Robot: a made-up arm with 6 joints.
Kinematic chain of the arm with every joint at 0, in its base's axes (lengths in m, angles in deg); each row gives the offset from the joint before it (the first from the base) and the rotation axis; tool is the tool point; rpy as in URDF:
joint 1: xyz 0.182 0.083 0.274 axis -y
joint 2: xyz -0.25 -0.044 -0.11 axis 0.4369 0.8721 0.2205
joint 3: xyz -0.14 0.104 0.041 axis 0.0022 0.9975 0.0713
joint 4: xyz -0.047 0.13 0 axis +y
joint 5: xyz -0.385 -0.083 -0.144 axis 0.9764 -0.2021 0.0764
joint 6: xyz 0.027 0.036 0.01 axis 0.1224 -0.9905 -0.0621
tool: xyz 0.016 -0.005 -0.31 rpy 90 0 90
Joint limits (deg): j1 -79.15..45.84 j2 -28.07..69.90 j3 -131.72..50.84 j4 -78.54..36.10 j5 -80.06..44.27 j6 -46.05..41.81
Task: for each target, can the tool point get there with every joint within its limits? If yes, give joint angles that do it. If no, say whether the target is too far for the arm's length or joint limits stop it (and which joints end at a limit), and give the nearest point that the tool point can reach.
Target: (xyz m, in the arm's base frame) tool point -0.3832 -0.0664 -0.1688
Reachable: yes | joints -24.98 -7.08 -76.93 19.26 -65.75 0.52
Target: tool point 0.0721 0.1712 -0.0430
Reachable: yes | joints -53.52 16.25 -90.03 -40.02 -8.92 -17.02
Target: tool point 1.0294 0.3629 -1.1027
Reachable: no: too far | nearest point 0.5270 0.2205 -0.6082 | short by 0.719 m
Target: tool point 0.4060 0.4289 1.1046
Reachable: no: joint limits stop it (at a limit: joint 1, joint 3, joint 4, joint 5) | nearest point 0.3813 0.3668 1.1214 | short by 0.069 m
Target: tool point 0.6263 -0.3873 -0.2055
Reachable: no: joint limits stop it (at a limit: joint 1, joint 2, joint 5) | nearest point 0.5460 -0.1758 -0.1875 | short by 0.227 m
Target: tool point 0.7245 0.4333 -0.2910
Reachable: no: joint limits stop it (at a limit: joint 1, joint 4, joint 5, joint 6) | nearest point 0.6269 0.3436 -0.2639 | short by 0.135 m
